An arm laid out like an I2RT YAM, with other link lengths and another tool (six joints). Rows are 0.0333 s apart.
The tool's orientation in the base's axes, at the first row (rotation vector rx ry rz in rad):
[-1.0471 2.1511 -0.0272]
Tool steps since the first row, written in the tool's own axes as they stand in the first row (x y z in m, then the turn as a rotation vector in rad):
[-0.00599 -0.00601 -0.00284 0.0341 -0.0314 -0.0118]
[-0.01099 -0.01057 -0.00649 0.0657 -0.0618 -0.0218]
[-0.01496 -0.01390 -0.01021 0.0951 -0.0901 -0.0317]
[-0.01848 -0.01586 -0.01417 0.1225 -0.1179 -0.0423]
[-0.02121 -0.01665 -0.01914 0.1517 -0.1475 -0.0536]
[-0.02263 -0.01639 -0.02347 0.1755 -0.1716 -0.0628]
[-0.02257 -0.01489 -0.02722 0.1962 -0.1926 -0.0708]
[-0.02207 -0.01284 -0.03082 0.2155 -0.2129 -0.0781]
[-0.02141 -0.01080 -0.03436 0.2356 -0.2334 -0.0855]
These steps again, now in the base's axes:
[0.00469 -0.00068 0.00759 0.0002 -0.0478 -0.0020]
[0.00750 -0.00130 0.01472 0.0018 -0.0927 -0.0042]
[0.00902 -0.00183 0.02089 0.0029 -0.1346 -0.0057]
[0.00929 -0.00183 0.02654 0.0041 -0.1751 -0.0057]
[0.00783 -0.00186 0.03207 0.0054 -0.2181 -0.0058]
[0.00554 -0.00193 0.03602 0.0064 -0.2532 -0.0058]
[0.00218 -0.00202 0.03825 0.0073 -0.2838 -0.0058]
[-0.00164 -0.00200 0.03994 0.0087 -0.3127 -0.0057]
[-0.00548 -0.00209 0.04149 0.0098 -0.3423 -0.0059]

